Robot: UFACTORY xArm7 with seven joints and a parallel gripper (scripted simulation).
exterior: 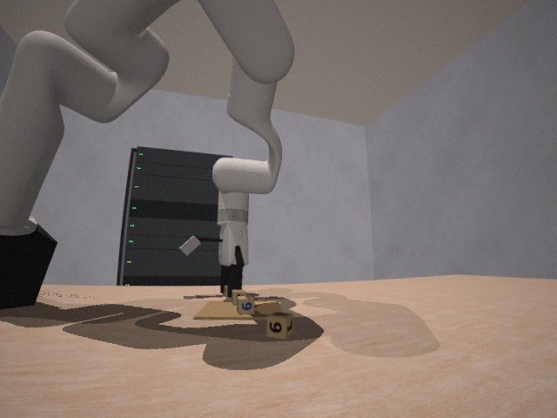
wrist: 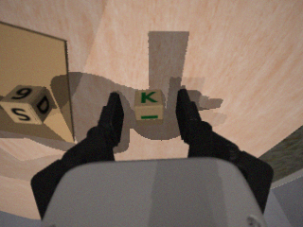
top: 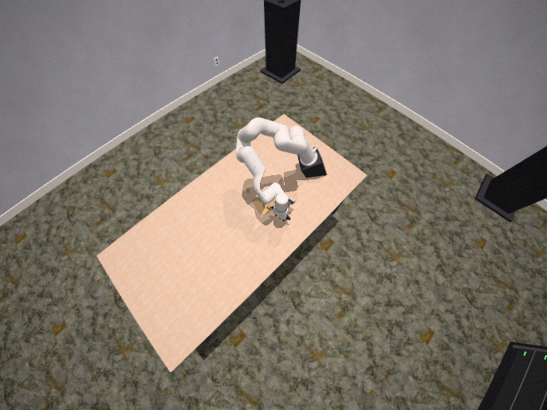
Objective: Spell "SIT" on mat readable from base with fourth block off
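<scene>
Now: hand 1 cm above the wooden block. The rest, counted from my hand: tan mat (15 cm to the right, 2 cm below, 1 cm behind).
</scene>
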